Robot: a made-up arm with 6 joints.
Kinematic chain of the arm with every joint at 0, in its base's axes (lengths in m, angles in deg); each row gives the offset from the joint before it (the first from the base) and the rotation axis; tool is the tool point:
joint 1: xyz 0 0 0.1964 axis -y
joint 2: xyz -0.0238 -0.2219 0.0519 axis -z
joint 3: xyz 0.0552 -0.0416 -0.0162 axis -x
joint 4: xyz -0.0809 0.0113 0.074 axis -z
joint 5: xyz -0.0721 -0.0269 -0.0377 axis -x
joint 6: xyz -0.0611 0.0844 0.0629 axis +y
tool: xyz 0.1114 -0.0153 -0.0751
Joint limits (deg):
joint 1: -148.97..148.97
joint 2: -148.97..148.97
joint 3: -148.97..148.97
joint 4: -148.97..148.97
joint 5: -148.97..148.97
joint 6: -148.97..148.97
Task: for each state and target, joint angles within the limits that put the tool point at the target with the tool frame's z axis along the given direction. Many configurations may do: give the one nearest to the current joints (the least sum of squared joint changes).
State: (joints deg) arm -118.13 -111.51 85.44 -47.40 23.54 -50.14
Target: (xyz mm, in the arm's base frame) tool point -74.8 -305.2 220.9 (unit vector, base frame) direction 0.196 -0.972 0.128
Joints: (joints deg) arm -124.59 -129.15 130.34 -56.55 20.26 -54.97
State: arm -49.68 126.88 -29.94 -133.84 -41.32 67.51
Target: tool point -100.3 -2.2 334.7 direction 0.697 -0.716 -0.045
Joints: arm -28.88 137.42 -16.45 -93.50 -79.67 85.33
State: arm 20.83 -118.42 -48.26 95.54 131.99 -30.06
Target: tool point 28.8 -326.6 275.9 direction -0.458 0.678 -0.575
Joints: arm 4.48 -125.07 -44.06 92.48 115.04 18.78
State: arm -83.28 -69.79 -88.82 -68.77 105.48 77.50
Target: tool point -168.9 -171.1 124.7 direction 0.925 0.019 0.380
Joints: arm -106.94 -97.93 -51.20 -82.92 95.02 89.01
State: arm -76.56 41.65 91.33 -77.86 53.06 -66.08
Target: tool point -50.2 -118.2 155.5 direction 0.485 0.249 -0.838
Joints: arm -87.60 76.60 127.24 -91.54 8.78 -63.68
